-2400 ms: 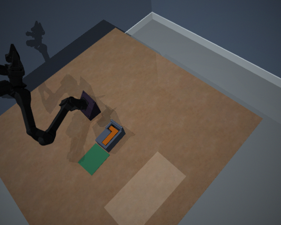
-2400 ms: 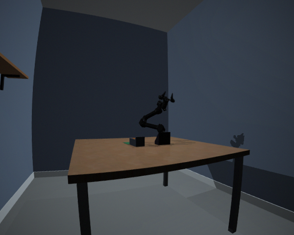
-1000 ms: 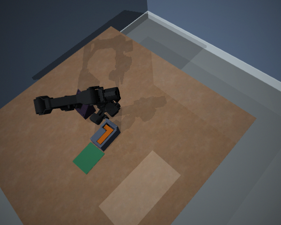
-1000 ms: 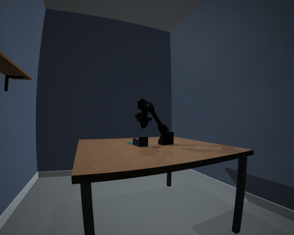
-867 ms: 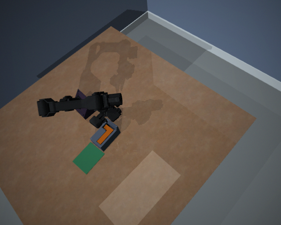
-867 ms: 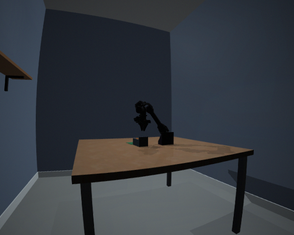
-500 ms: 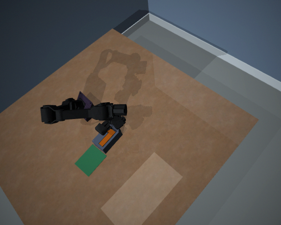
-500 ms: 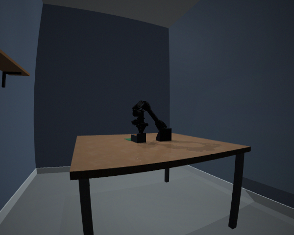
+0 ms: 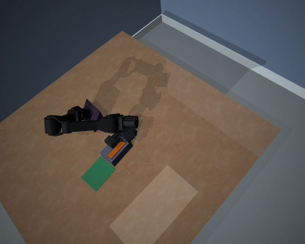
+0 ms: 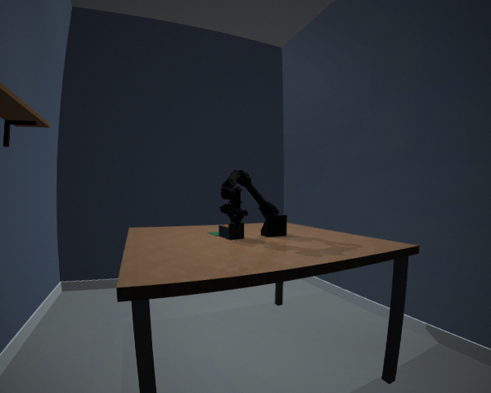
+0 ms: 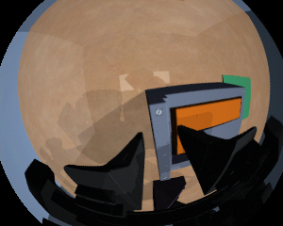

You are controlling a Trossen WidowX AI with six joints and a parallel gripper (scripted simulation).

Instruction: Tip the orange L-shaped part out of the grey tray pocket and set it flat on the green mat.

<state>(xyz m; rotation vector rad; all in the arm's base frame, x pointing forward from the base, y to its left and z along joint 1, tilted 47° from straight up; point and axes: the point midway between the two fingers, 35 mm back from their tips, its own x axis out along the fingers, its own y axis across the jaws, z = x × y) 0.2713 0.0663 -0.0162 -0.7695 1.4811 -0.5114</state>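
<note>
Now: gripper tip 60 mm to the left of the orange L-shaped part and 10 mm above it. From my gripper tip the other things lie so: green mat 30 mm ahead, 220 mm to the right, 80 mm below.
</note>
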